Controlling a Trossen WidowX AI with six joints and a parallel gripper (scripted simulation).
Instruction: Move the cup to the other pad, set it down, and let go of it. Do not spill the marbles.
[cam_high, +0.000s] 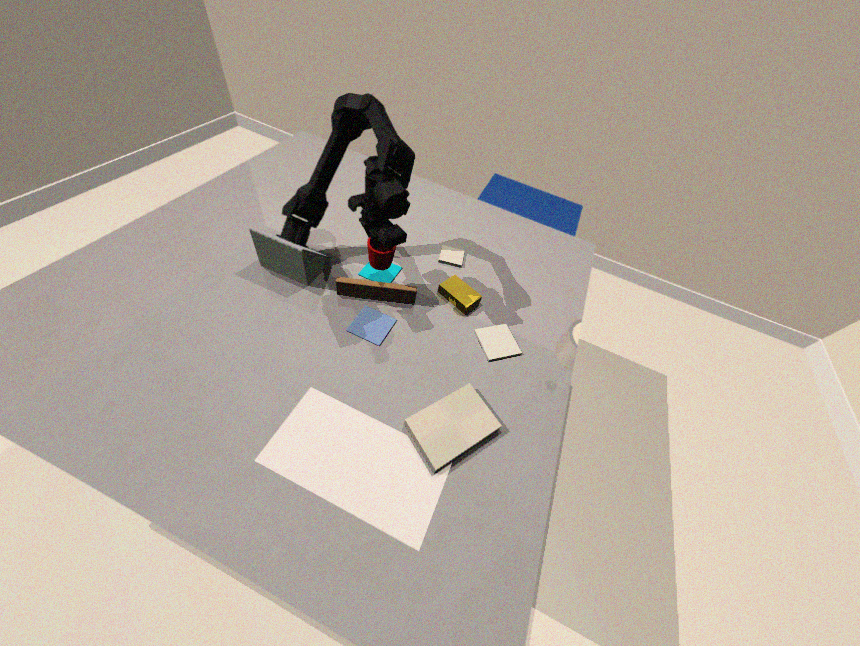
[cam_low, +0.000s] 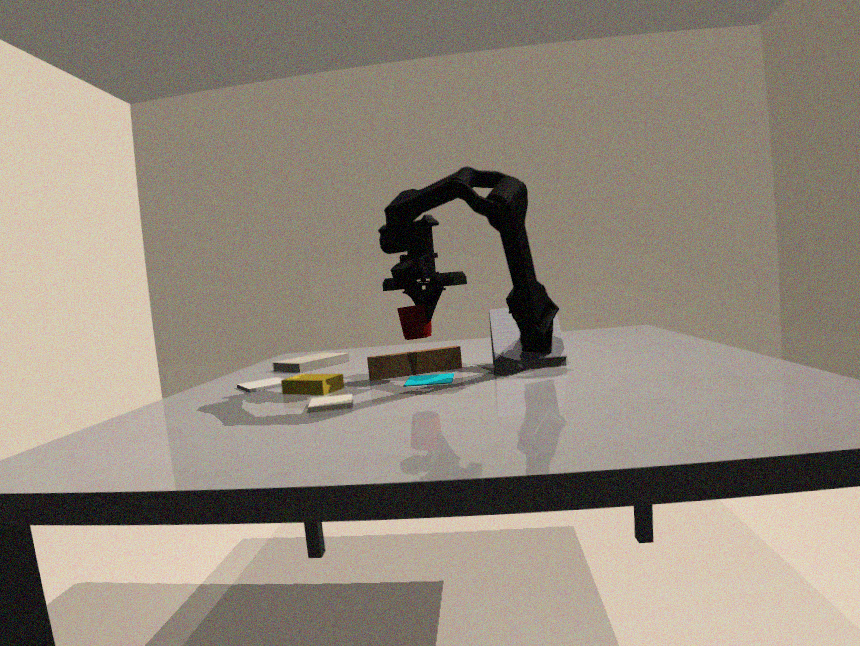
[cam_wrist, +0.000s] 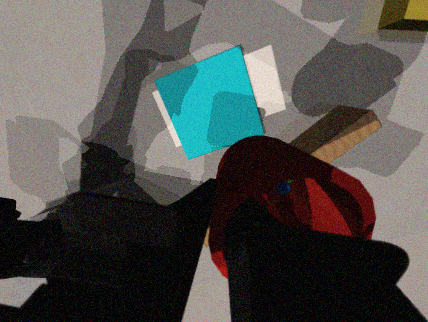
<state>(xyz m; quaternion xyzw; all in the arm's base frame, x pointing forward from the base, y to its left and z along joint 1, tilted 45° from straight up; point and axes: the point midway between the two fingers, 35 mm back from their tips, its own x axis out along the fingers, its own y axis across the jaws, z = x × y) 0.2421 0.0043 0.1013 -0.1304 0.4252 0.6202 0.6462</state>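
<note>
Right now the blue marble is 40 mm ahead of my gripper tip, 20 mm to the right of it and 20 mm below it. Round my gripper tip: wooden bar 50 mm ahead, 50 mm to the right, 110 mm below; then red cup 30 mm ahead, 10 mm to the right; then cyan pad 40 mm to the left, 130 mm below.
</note>
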